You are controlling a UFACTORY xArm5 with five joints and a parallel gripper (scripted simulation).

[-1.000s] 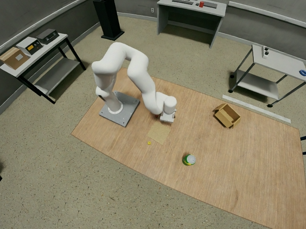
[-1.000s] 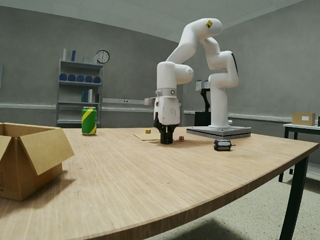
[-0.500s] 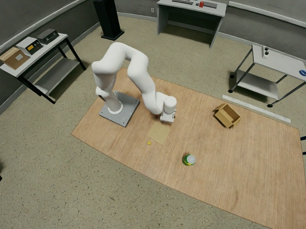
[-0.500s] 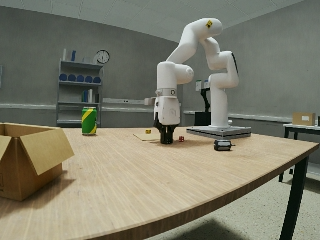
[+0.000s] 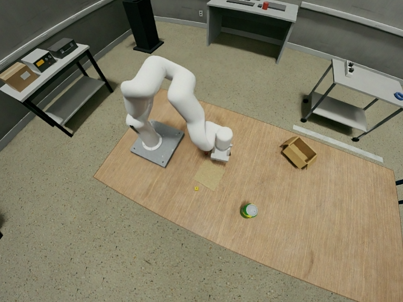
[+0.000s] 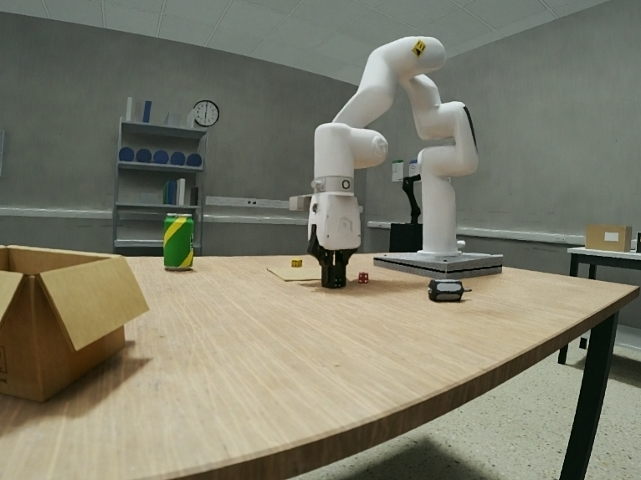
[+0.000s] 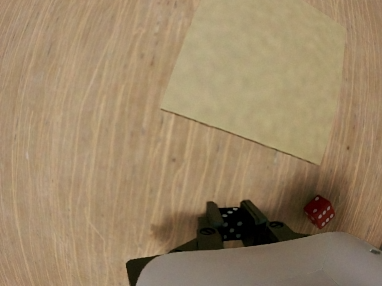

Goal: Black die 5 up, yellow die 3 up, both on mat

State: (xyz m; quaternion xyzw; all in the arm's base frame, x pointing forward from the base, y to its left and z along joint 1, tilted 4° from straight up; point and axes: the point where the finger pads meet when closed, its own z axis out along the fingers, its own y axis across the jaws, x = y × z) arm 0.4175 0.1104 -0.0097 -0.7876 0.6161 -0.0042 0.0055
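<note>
Right now my hand is 130 mm to the left of the tan mat, 20 mm above it and 10 mm past it. Round my hand: small black device: 170 mm to the left, 130 mm behind; then black die: 10 mm below; then red die: 80 mm behind, 20 mm to the right, 10 mm below.
</note>
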